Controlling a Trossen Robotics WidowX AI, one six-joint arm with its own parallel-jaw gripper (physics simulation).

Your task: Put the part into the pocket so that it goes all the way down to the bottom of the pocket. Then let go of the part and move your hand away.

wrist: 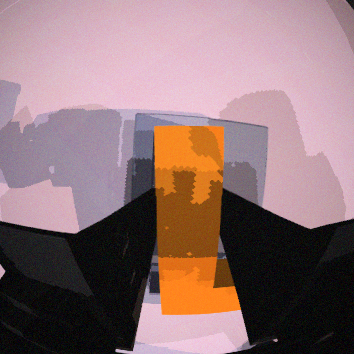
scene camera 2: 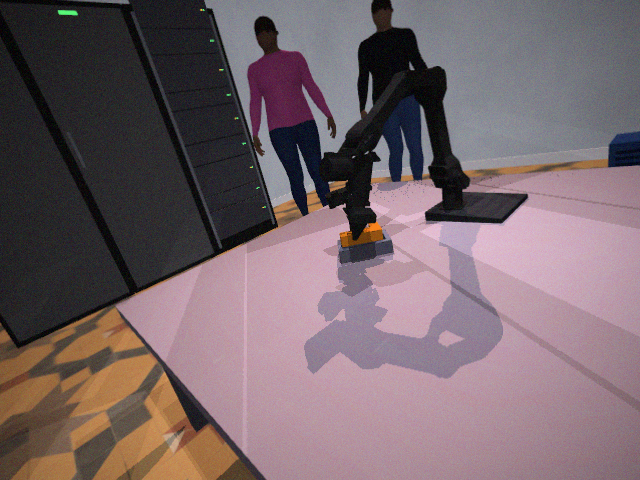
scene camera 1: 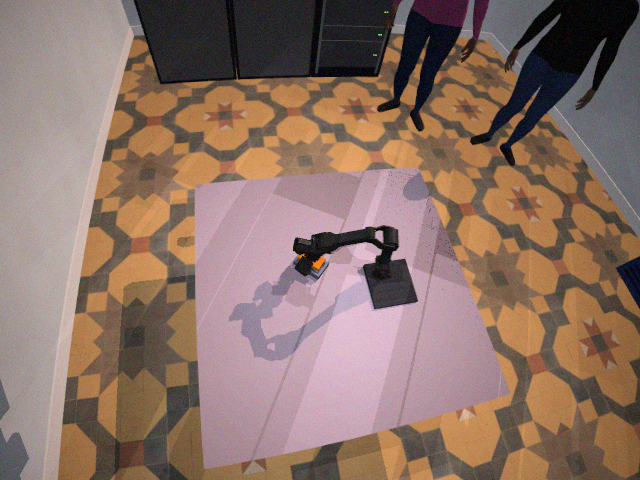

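Seen in the pictures: gripper, fingertip midpoint: point(wrist: 186, 195) point(scene camera 2: 353, 238) point(scene camera 1: 306, 259); arm's base, link origin: point(scene camera 2: 452, 206) point(scene camera 1: 380, 273).
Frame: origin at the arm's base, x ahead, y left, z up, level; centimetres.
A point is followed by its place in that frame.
The orange part point(scene camera 1: 318, 264) {z 4.0, x 27.3, y -12.4 cm} point(scene camera 2: 374, 232) {z 3.4, x 29.3, y -11.8 cm} point(wrist: 187, 220) {z 4.3, x 31.1, y -16.3 cm} is between the fingers of my gripper point(scene camera 1: 305, 264) {z 2.8, x 31.5, y -17.1 cm} point(scene camera 2: 356, 235) {z 2.8, x 31.5, y -17.1 cm} point(wrist: 186, 195) {z 2.8, x 31.5, y -17.1 cm}, which is shut on it. The grey-blue block with the pocket point(scene camera 1: 323, 271) {z 0.5, x 25.5, y -9.7 cm} point(scene camera 2: 361, 253) {z -0.7, x 33.6, y -14.4 cm} point(wrist: 245, 145) {z 1.2, x 30.1, y -21.9 cm} lies on the table directly below. In the second scene view the part's upper portion stands above the block's rim and its lower edge is hidden behind the near wall. In the wrist view the part covers most of the pocket opening, with a dark strip along its left side. How deep it sits cannot be told.
The arm's black base plate point(scene camera 1: 391, 289) {z -0.5, x -1.6, y 8.9 cm} point(scene camera 2: 491, 206) {z -0.7, x 0.2, y 10.6 cm} stands on the pink table point(scene camera 1: 248, 413) {z -2.4, x 74.6, y 35.4 cm} point(scene camera 2: 413, 423) {z -2.4, x 74.0, y 14.0 cm}, to the right of the block in both scene views. The arm's shadow falls across the table. Two people and dark cabinets point(scene camera 1: 273, 38) point(scene camera 2: 77, 129) stand beyond the table.
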